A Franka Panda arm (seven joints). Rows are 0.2 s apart.
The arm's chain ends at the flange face. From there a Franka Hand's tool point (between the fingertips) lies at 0.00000 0.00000 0.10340 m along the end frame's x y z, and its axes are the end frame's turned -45 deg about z.
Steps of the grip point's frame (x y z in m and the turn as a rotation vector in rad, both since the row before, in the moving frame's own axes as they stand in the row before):
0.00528 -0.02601 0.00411 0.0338 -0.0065 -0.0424
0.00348 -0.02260 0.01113 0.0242 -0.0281 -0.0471
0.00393 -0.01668 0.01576 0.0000 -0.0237 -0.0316
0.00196 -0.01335 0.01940 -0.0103 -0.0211 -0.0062
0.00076 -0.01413 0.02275 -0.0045 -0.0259 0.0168
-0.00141 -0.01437 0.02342 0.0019 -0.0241 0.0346
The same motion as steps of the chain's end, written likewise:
-0.01167 -0.02019 0.00417 0.0193 -0.0285 -0.0424
-0.00970 -0.01882 0.01120 -0.0028 -0.0370 -0.0471
-0.00731 -0.01633 0.01579 -0.0168 -0.0168 -0.0316
-0.00727 -0.01312 0.01943 -0.0222 -0.0076 -0.0062
-0.00787 -0.01274 0.02279 -0.0215 -0.0151 0.0168
-0.00923 -0.01075 0.02345 -0.0157 -0.0184 0.0346

